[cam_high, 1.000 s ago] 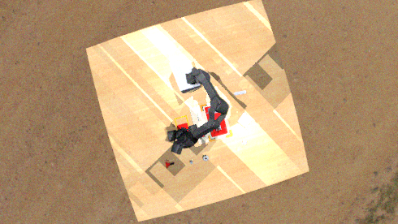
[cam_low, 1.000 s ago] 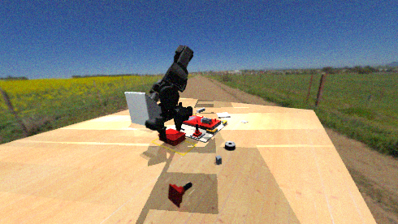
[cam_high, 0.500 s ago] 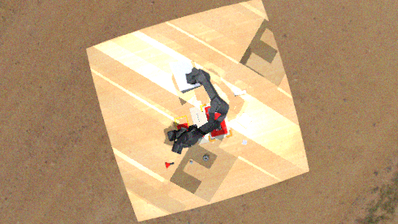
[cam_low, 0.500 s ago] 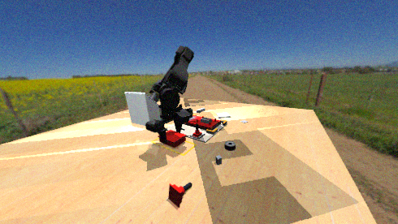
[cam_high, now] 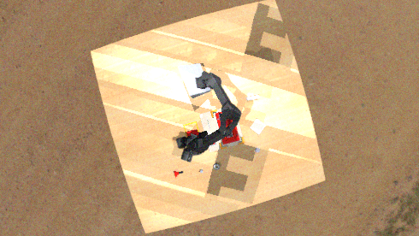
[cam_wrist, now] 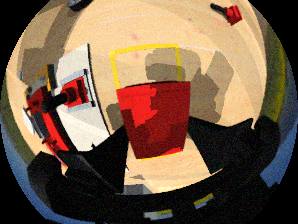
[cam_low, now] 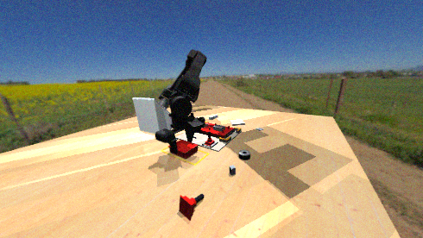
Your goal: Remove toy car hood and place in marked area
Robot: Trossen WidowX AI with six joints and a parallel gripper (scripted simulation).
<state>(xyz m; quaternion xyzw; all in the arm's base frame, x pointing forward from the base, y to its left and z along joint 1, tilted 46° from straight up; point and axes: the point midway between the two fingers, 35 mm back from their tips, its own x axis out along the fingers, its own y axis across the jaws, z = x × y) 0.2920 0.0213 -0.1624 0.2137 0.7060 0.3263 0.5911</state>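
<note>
My gripper tip is 10 mm below the red hood. Also, from my gripper tip: white base plate: 200 mm to the left, 20 mm behind; black-and-white ring: 210 mm ahead, 110 mm to the left, 10 mm below.
</note>
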